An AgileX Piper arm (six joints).
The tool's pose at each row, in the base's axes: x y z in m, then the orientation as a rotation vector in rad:
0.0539 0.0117 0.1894 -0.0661 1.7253 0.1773
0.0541 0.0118 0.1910 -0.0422 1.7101 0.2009
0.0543 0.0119 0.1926 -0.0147 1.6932 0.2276
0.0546 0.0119 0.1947 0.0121 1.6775 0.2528
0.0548 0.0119 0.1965 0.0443 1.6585 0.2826
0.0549 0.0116 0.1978 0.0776 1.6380 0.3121
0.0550 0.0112 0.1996 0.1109 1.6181 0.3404
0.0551 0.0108 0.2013 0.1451 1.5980 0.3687
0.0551 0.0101 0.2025 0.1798 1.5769 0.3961
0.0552 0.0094 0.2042 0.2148 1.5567 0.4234
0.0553 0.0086 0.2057 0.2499 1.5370 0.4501
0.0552 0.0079 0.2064 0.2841 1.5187 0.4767
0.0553 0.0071 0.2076 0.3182 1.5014 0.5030
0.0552 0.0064 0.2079 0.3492 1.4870 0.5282
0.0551 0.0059 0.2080 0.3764 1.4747 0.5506
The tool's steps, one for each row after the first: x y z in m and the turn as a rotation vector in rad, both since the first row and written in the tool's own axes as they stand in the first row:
-0.0016 0.0002 0.0000 -0.0030 -0.0166 0.0284
-0.0032 0.0004 -0.0001 -0.0061 -0.0347 0.0611
-0.0053 0.0005 -0.0001 -0.0086 -0.0514 0.0927
-0.0071 0.0006 -0.0002 -0.0113 -0.0710 0.1306
-0.0084 0.0004 -0.0003 -0.0133 -0.0918 0.1693
-0.0103 0.0002 -0.0006 -0.0144 -0.1115 0.2075
-0.0120 -0.0001 -0.0008 -0.0151 -0.1310 0.2466
-0.0132 -0.0007 -0.0011 -0.0150 -0.1510 0.2857
-0.0149 -0.0013 -0.0013 -0.0146 -0.1696 0.3252
-0.0165 -0.0019 -0.0016 -0.0137 -0.1873 0.3647
-0.0172 -0.0026 -0.0019 -0.0132 -0.2031 0.4037
-0.0184 -0.0033 -0.0021 -0.0125 -0.2174 0.4427
-0.0187 -0.0039 -0.0024 -0.0127 -0.2286 0.4790
-0.0188 -0.0044 -0.0026 -0.0131 -0.2376 0.5112

